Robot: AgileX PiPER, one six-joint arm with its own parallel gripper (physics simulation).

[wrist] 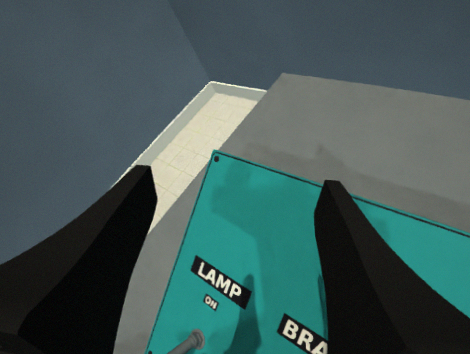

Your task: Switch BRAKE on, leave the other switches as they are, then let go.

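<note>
The teal switch panel (235, 210) lies on the grey table, its far left corner in the middle of the wrist view. The LAMP label (220, 282) is at the lower middle, with a small ON mark under it and a grey toggle lever (186, 344) at the bottom edge, its lower end cut off. Part of the BRAKE label (303, 338) shows at the bottom, its end hidden behind the right finger; the BRAKE switch itself does not show. My gripper (235, 190) is open, its fingers wide apart above the panel, with nothing seen between them.
The grey table top (370, 120) runs behind and to the left of the panel. Beyond its left edge, a pale tiled floor (200, 135) with a white border shows, and blue-grey walls (90, 75) rise behind. Shadows fall on the panel and table.
</note>
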